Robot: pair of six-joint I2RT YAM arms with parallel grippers.
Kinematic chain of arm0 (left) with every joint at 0, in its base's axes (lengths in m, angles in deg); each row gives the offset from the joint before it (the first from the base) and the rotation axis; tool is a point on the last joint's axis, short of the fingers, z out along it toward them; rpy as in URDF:
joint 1: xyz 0 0 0.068 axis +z
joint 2: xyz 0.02 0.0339 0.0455 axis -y
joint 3: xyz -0.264 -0.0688 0 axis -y
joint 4: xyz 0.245 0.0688 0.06 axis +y
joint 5: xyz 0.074 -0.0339 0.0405 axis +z
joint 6: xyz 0.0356 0 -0.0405 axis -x
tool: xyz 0 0 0 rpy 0 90 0
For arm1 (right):
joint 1: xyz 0 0 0.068 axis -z
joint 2: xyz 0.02 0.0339 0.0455 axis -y
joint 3: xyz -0.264 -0.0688 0 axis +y
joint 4: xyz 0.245 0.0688 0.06 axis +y
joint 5: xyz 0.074 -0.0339 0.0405 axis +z
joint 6: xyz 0.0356 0 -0.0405 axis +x
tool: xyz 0 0 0 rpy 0 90 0
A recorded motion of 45 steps. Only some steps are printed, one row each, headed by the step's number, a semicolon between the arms.
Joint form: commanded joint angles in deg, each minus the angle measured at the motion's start. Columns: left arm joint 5, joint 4, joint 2, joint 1, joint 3, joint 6; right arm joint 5, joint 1, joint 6, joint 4, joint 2, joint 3.
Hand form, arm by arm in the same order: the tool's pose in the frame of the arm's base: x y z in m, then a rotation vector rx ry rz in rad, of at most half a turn. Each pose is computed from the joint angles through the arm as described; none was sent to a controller.
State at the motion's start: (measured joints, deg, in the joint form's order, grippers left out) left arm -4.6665 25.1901 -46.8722 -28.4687 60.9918 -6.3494; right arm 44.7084 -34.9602 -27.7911 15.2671 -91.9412 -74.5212
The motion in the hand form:
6: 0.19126 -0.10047 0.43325 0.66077 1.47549 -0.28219; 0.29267 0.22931 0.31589 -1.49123 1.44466 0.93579
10: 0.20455 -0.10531 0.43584 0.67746 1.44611 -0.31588; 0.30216 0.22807 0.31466 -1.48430 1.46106 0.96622
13: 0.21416 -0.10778 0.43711 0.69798 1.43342 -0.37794; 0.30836 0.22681 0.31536 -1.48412 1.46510 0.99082
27: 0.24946 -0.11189 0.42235 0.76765 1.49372 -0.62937; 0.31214 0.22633 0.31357 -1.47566 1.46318 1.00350
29: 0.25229 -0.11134 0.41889 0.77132 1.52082 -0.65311; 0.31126 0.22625 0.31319 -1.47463 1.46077 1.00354
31: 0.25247 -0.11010 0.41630 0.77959 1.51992 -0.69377; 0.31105 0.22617 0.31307 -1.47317 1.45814 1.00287
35: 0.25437 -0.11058 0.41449 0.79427 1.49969 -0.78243; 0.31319 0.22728 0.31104 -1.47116 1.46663 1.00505
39: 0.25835 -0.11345 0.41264 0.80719 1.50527 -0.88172; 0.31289 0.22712 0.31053 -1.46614 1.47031 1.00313
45: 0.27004 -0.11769 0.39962 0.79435 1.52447 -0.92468; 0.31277 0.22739 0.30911 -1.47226 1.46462 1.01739
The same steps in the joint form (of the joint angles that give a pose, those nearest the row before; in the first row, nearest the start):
6: -3.54 -12.73 -10.17 2.10 6.26 -7.64; 3.70 0.99 -3.15 3.46 -1.91 -4.09
10: -6.52 -15.63 -13.06 2.95 7.49 -7.34; 5.40 2.05 -2.90 4.73 -3.75 -6.08
13: -10.70 -17.00 -15.17 4.01 8.59 -5.92; 6.92 2.81 -3.10 6.11 -4.98 -7.79
27: -25.79 -18.01 -22.34 8.10 10.71 0.48; 7.69 3.21 -2.61 5.32 -5.59 -7.92
29: -26.99 -16.87 -22.92 8.54 10.90 1.02; 7.67 3.15 -2.47 4.90 -5.37 -7.52
31: -29.29 -17.48 -22.84 9.05 10.22 2.10; 7.67 3.14 -2.37 4.54 -5.28 -7.31
35: -33.75 -19.98 -23.27 9.55 9.47 4.93; 7.59 3.17 -2.19 4.52 -5.86 -7.60
39: -37.92 -21.03 -24.49 9.66 9.75 8.20; 7.37 3.15 -1.83 4.09 -5.73 -7.27
45: -38.98 -24.35 -26.72 9.70 8.35 10.31; 8.12 3.15 -2.02 4.16 -5.88 -7.17

